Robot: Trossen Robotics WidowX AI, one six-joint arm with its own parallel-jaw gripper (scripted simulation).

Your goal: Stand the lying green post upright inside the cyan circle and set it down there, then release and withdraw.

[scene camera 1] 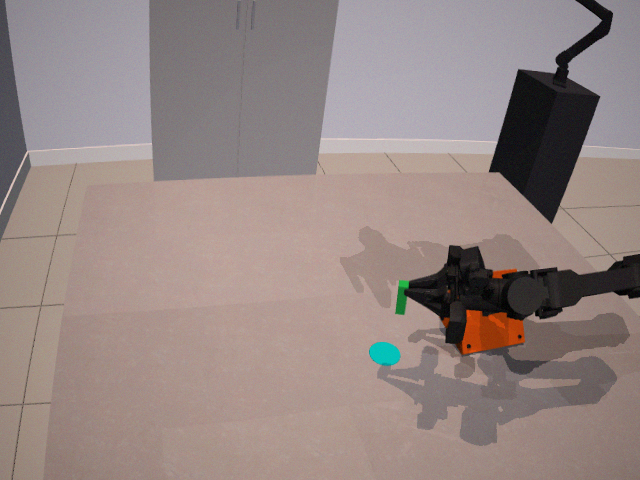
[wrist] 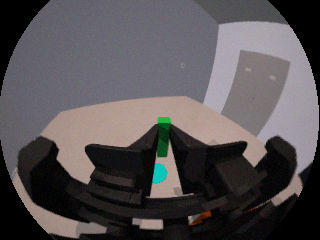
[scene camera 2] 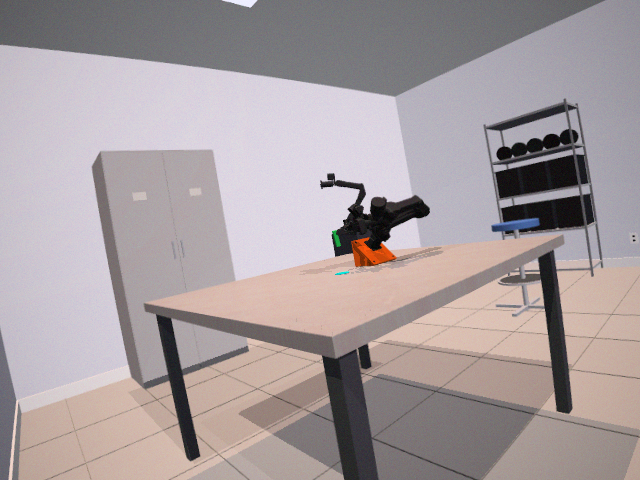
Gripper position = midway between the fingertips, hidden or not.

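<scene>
Visible both as the gripper (scene camera 1: pixel 404 288) and as the gripper (wrist: pixel 163 127), the robot's gripper carries a green post.
</scene>
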